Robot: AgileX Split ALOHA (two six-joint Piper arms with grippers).
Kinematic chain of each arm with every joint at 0, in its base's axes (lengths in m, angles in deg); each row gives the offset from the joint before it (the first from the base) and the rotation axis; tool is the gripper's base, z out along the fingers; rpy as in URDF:
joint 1: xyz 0 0 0.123 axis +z
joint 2: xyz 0 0 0 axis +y
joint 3: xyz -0.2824 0 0.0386 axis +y
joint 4: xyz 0.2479 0 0.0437 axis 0.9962 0 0.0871
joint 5: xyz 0 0 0 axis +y
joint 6: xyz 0.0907 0 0.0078 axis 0.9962 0 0.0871
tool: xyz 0 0 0 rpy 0 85 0
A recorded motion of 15 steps. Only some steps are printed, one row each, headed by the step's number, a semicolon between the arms.
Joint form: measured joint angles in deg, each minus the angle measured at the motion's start. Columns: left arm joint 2, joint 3, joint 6, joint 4, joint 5, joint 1; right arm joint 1, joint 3, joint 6, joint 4, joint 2, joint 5.
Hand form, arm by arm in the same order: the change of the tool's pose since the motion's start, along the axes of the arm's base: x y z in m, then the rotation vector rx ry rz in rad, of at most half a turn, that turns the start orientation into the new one. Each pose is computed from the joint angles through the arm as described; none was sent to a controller.
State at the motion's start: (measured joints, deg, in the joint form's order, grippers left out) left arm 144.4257 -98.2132 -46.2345 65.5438 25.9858 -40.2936; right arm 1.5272 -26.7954 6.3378 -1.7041 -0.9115 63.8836
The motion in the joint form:
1: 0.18 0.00 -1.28 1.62 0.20 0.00; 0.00 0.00 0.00 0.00 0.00 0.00
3: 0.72 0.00 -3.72 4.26 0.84 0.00; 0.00 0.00 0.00 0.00 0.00 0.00
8: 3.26 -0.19 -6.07 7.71 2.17 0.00; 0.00 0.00 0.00 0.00 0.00 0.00
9: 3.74 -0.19 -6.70 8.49 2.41 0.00; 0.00 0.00 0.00 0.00 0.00 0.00
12: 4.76 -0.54 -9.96 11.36 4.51 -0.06; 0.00 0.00 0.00 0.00 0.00 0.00
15: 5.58 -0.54 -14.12 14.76 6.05 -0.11; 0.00 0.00 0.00 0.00 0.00 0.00
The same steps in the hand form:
1: 0.0007 0.0004 -0.0008 0.0054 -0.0104 -0.0001; 0.0000 0.0000 0.0000 0.0000 0.0000 0.0000
3: 0.0015 0.0017 -0.0042 0.0161 -0.0249 0.0076; 0.0000 0.0000 0.0000 0.0000 0.0000 0.0000
8: 0.0009 0.0056 -0.0238 0.0637 -0.0255 0.0112; 0.0000 0.0000 0.0000 0.0000 0.0000 0.0000
9: 0.0006 0.0064 -0.0275 0.0717 -0.0263 0.0123; 0.0000 0.0000 0.0000 0.0000 0.0000 0.0000
12: 0.0019 0.0091 -0.0328 0.0912 -0.0498 0.0414; 0.0000 0.0000 0.0000 0.0000 0.0000 0.0000
15: 0.0027 0.0113 -0.0374 0.0970 -0.0765 0.0672; 0.0000 0.0000 0.0000 0.0000 0.0000 0.0000

